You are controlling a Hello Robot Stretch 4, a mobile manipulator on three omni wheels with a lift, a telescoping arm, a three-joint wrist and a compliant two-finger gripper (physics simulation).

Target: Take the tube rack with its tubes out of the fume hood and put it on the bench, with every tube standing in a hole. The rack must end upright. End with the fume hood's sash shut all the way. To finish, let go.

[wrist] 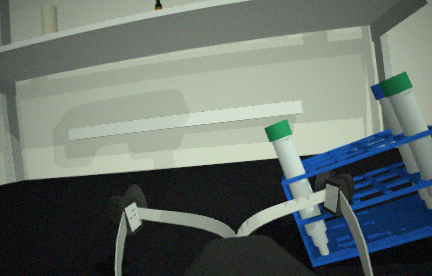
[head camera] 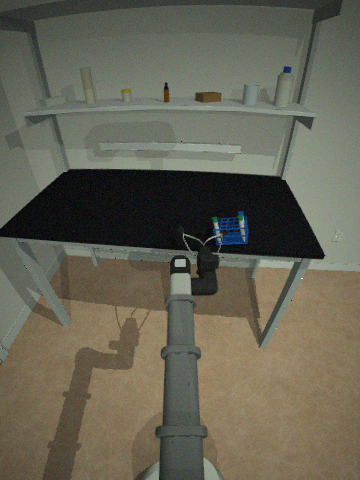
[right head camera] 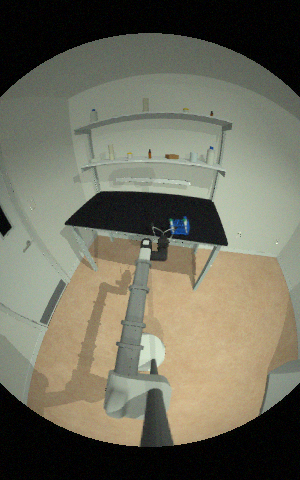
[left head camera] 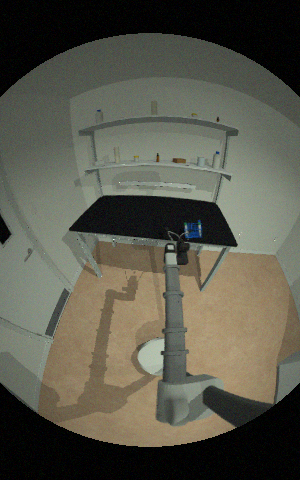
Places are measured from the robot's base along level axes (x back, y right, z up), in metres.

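Where they show: gripper, fingertip midpoint: [wrist: 229, 192] [head camera: 201, 227] [right head camera: 163, 223] [left head camera: 177, 227]; robot's base, origin of the base link: [right head camera: 144, 350] [left head camera: 158, 355].
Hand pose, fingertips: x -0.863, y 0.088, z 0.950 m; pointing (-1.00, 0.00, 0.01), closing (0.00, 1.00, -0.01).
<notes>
Each offset is from my fingertips to the centre of the thing. "pt": to the spot under its first point. Level surfaces: height alone.
The blue tube rack @(dy +0.122, dx +0.009, dz -0.010 m) [head camera: 231, 243] [left head camera: 193, 236] [right head camera: 180, 233] [wrist: 370, 245] is on the black bench @(dz -0.063 m) [head camera: 125, 205] [left head camera: 140, 215] [right head camera: 135, 210] [wrist: 55, 215], near its front right. In the wrist view it leans left, its right side higher; whether its base lies flat is unclear. A green-capped tube @(dy +0.061, dx +0.020, dz +0.001 m) [wrist: 287, 152] stands at its left end; another green-capped tube @(dy +0.154, dx +0.047, dz +0.028 m) [wrist: 407, 107] and a blue-capped tube @(dy +0.161, dx +0.021, dz +0.027 m) [wrist: 392, 117] stand at its right, all leaning with it. My gripper [head camera: 202, 232] [left head camera: 176, 232] [right head camera: 163, 228] [wrist: 229, 192] is open. Its right finger overlaps the rack's left end. The fume hood and sash do not show.
A wall shelf [head camera: 170, 106] [wrist: 200, 27] with bottles and boxes hangs above the bench. A white rail @(pt dy -0.144, dx -0.696, dz +0.106 m) [head camera: 170, 147] [wrist: 200, 119] is on the wall behind. A door [left head camera: 20, 270] is at the left, and a grey box-like thing [left head camera: 290, 382] [right head camera: 282, 392] is at the right.
</notes>
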